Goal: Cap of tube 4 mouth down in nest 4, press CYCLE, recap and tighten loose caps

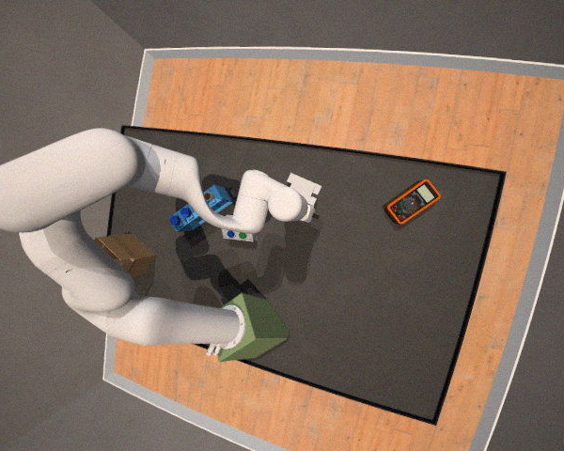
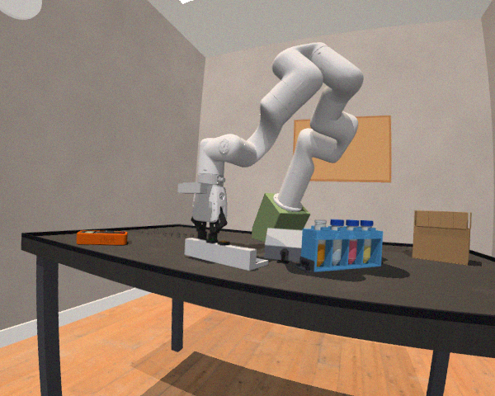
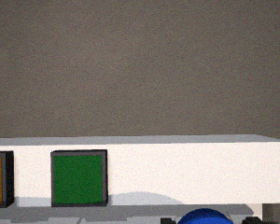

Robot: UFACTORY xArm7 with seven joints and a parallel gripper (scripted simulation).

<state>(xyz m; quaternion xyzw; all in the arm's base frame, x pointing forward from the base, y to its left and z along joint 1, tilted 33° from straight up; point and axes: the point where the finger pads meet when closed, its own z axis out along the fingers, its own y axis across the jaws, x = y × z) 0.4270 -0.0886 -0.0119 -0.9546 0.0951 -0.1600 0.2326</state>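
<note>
Now: the blue cycle key 160 mm behind my hand, 210 mm to the left of it and 20 mm above it. From my hand the other things lie so: blue cap 20 mm below; key housing 130 mm behind, 190 mm to the left, 10 mm above; green ready key 150 mm behind, 170 mm to the left, 20 mm above.
</note>
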